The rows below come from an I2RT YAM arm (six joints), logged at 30 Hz.
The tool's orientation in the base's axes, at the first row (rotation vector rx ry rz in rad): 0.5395, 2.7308, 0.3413
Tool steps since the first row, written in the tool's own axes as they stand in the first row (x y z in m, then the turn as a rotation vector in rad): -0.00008, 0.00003, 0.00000, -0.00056, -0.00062, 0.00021; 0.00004, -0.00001, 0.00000, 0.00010, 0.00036, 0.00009; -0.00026, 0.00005, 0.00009, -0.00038, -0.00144, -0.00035; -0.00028, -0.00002, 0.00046, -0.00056, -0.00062, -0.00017; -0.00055, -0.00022, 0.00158, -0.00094, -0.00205, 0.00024; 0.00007, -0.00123, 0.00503, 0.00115, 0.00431, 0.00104; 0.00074, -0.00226, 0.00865, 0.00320, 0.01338, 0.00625; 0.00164, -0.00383, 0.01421, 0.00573, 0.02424, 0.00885; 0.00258, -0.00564, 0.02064, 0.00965, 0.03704, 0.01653
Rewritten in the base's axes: 0.00008, -0.00001, 0.00003, 0.00036, -0.00075, -0.00022; -0.00004, 0.00001, -0.00001, 0.00006, 0.00038, 0.00000; 0.00028, -0.00005, 0.00000, -0.00026, -0.00151, 0.00000; 0.00041, -0.00005, -0.00035, 0.00022, -0.00081, 0.00013; 0.00099, -0.00016, -0.00136, 0.00024, -0.00218, -0.00056; 0.00139, -0.00024, -0.00498, 0.00078, 0.00451, 0.00000; 0.00180, -0.00029, -0.00878, 0.00384, 0.01437, -0.00267; 0.00255, -0.00041, -0.01458, 0.00611, 0.02559, -0.00256; 0.00351, -0.00059, -0.02126, 0.00966, 0.03997, -0.00690
